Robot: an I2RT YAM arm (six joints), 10 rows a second.
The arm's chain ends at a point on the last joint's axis. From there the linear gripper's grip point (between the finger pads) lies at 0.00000 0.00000 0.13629 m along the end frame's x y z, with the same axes.
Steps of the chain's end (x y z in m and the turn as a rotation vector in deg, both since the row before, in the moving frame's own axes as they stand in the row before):
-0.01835 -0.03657 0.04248 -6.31 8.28 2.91
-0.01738 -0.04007 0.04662 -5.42 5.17 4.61
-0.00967 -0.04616 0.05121 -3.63 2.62 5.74
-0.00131 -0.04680 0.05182 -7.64 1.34 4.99
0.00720 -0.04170 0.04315 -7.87 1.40 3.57
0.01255 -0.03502 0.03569 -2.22 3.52 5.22
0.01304 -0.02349 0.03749 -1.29 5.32 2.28
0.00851 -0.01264 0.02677 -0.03 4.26 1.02
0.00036 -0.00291 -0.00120 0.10 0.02 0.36
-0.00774 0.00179 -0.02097 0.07 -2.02 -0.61
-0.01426 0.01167 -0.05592 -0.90 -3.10 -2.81
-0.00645 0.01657 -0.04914 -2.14 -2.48 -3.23
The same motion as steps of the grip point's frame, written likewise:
0.00085 -0.02115 0.04024 -6.31 8.28 2.91
-0.00565 -0.02673 0.04546 -5.42 5.17 4.61
-0.00389 -0.03724 0.05079 -3.63 2.62 5.74
0.00107 -0.02857 0.05057 -7.64 1.34 4.99
0.00994 -0.02295 0.04183 -7.87 1.40 3.57
0.02066 -0.02937 0.03533 -2.22 3.52 5.22
0.02561 -0.02018 0.03687 -1.29 5.32 2.28
0.01863 -0.01248 0.02639 -0.03 4.26 1.02
0.00041 -0.00315 -0.00120 0.10 0.02 0.36
-0.01254 0.00165 -0.02105 0.07 -2.02 -0.61
-0.02157 0.01399 -0.05614 -0.90 -3.10 -2.81
-0.01220 0.02182 -0.04936 -2.14 -2.48 -3.23

